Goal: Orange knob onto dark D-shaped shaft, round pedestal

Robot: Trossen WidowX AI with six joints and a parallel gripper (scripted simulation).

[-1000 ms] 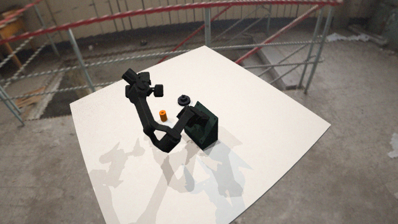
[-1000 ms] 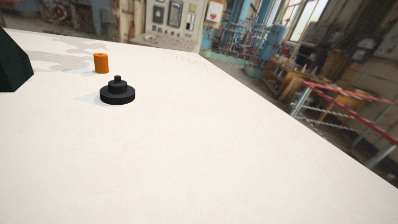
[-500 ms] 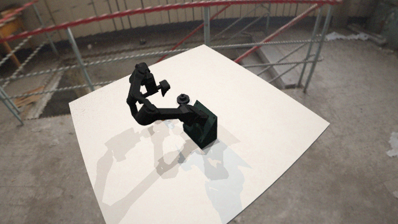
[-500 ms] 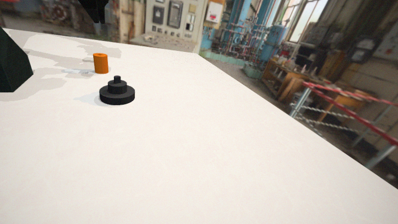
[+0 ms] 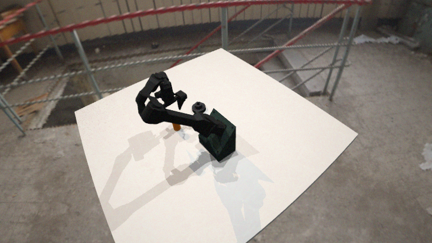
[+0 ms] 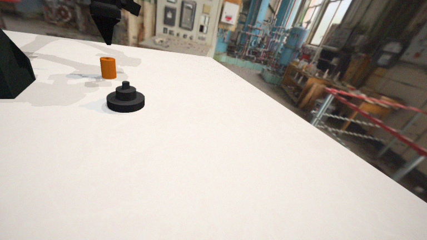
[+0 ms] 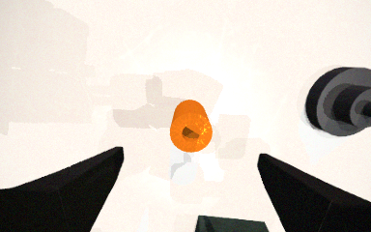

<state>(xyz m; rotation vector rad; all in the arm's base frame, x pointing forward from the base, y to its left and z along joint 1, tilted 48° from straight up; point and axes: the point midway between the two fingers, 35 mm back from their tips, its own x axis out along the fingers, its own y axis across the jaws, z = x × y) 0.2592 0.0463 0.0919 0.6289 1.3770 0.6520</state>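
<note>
Now: the orange knob 8 cm below my gripper tip. The rest, counted from my gripper tip: dark round pedestal (19 cm to the right, 8 cm below, 3 cm ahead).
</note>
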